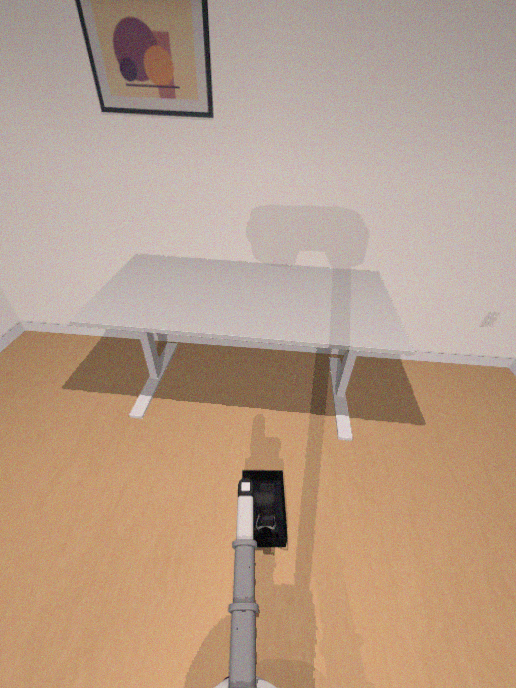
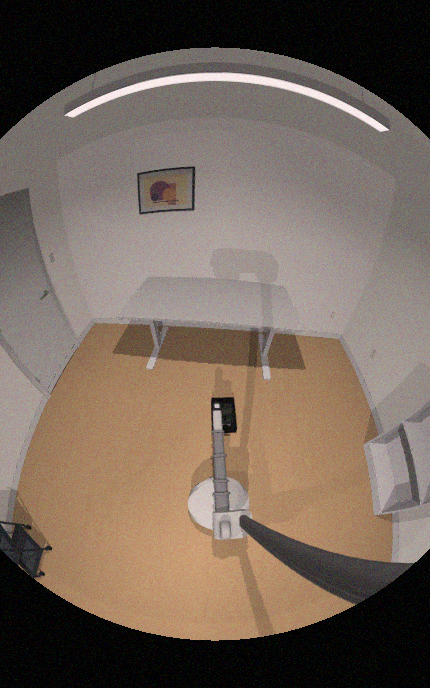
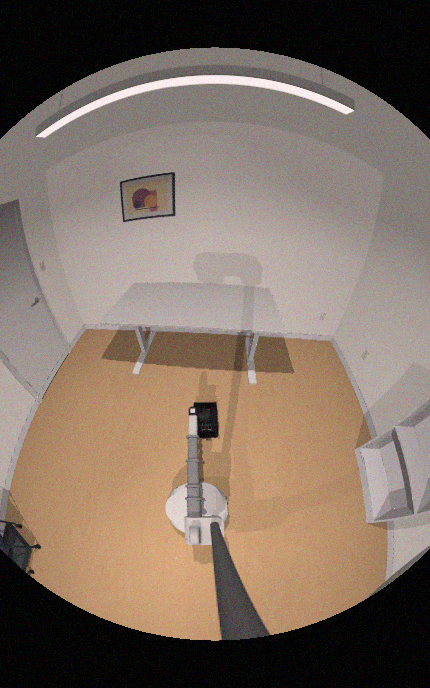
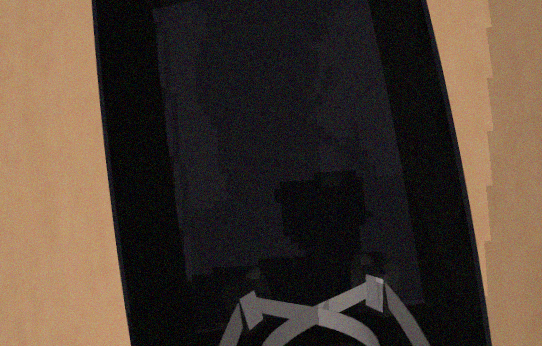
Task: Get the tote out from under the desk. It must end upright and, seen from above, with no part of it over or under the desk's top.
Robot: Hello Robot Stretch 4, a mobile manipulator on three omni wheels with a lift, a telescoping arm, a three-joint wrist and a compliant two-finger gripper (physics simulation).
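Places are measured from the robot's base along level axes (x left, y back, z up), in metres.
Pixels of known places: gripper, fingertip midpoint: (image 1: 264,532) (image 2: 224,426) (image 3: 206,431) (image 4: 309,279).
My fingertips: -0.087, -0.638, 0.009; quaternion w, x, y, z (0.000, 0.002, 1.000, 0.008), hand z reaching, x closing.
Behind a point stands the place of what it marks, as x, y, z.
The black tote (image 1: 281,516) {-0.170, -0.719, -0.025} (image 2: 232,416) {-0.170, -0.741, -0.024} (image 3: 213,421) {-0.155, -0.741, -0.025} (image 4: 130,200) {0.017, -0.714, 0.054} is upright with its open top up, on the floor in front of the desk (image 1: 238,300) {0.053, -1.470, 0.692} (image 2: 218,304) {-0.042, -1.399, 0.692} (image 3: 197,306) {-0.036, -1.436, 0.693}. A stretch of lit floor lies between the tote and the desk's front edge; no part of the tote shows over or under the desk's top. My gripper (image 1: 266,517) (image 4: 309,279) {-0.087, -0.638, 0.009} points down over the near part of the tote, within its outline. The fingertips stand apart with nothing seen between them. Their height against the tote's walls is hard to tell. The arm hides part of the tote's left side.
The desk's two feet (image 1: 144,401) (image 1: 344,425) reach forward on the floor beyond the tote. A white open shelf unit (image 2: 371,479) {-1.457, 0.194, 0.003} (image 3: 363,484) {-1.459, 0.177, 0.005} stands at the right wall. A dark cart (image 2: 27,550) (image 3: 17,547) is at the lower left. My round base (image 2: 200,502) {0.118, -0.011, 0.187} (image 3: 177,507) {0.120, -0.005, 0.187} is behind the arm.
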